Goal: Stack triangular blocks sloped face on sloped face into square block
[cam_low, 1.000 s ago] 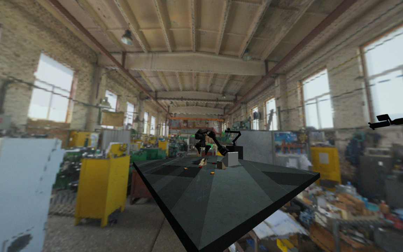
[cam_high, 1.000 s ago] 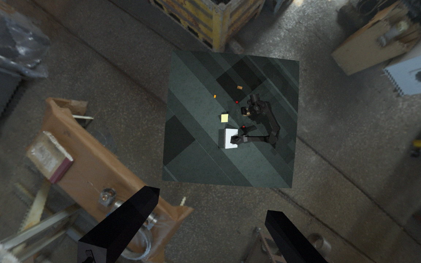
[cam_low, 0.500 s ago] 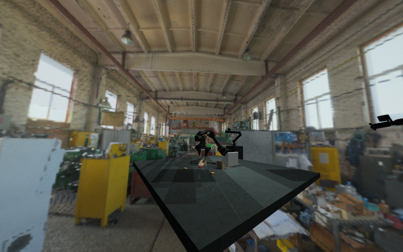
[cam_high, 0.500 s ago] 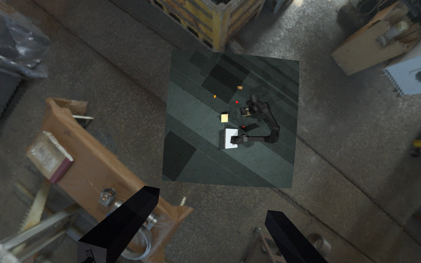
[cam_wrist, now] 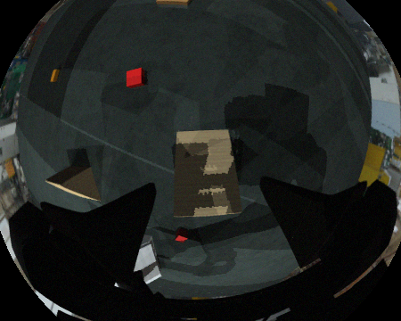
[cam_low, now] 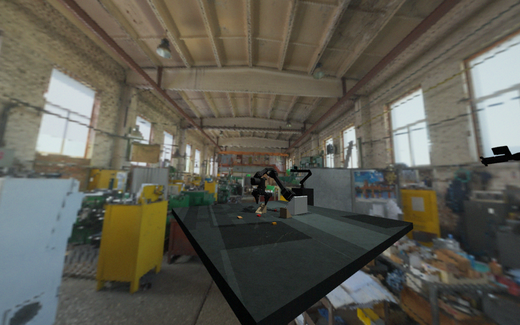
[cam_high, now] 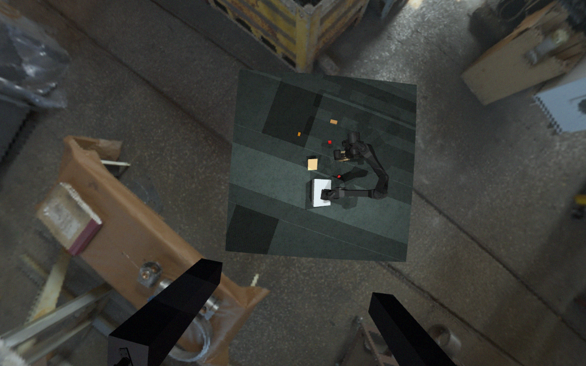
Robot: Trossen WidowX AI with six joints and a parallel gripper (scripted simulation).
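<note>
Now: gripper tip 50 mm above the tan triangular block and 10 mm past it.
</note>
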